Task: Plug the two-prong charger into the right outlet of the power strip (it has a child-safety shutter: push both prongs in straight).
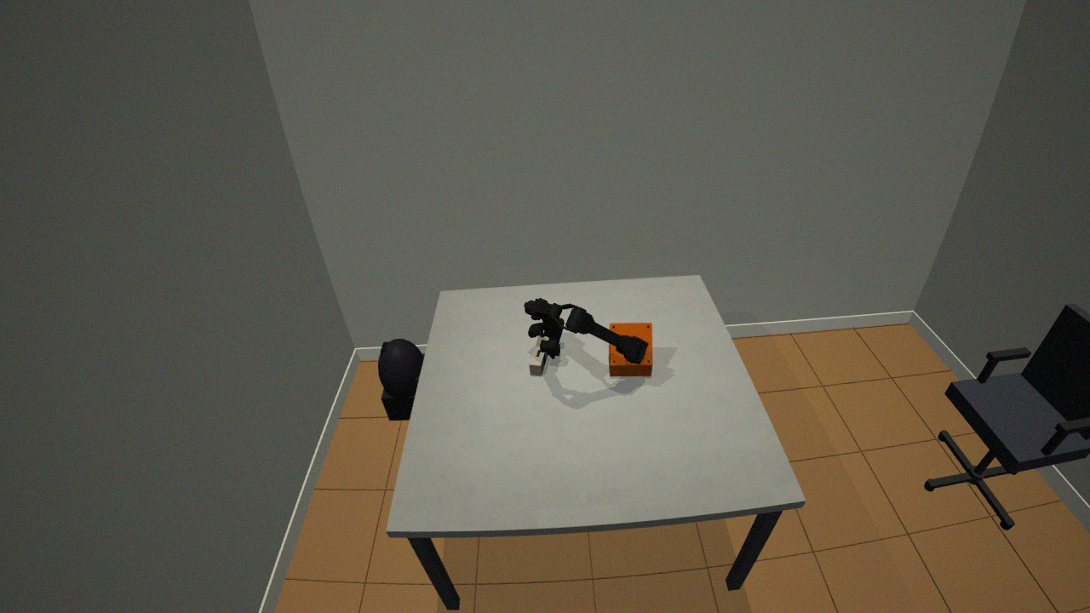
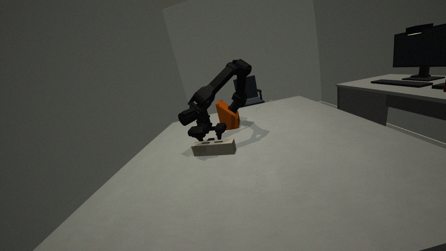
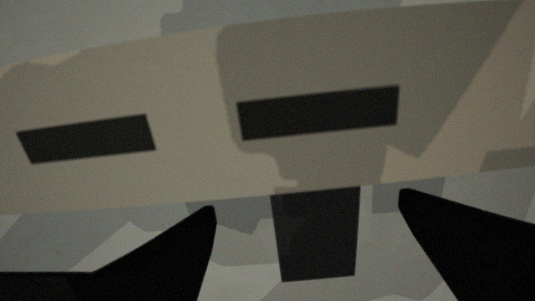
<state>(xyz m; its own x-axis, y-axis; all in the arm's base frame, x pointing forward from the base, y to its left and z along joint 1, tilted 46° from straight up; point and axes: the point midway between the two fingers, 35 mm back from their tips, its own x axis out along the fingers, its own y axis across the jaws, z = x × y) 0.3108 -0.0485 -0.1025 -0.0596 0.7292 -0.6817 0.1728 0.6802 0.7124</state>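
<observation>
Now: gripper tip 2 cm short of the two-prong charger and 1 cm below it.
</observation>
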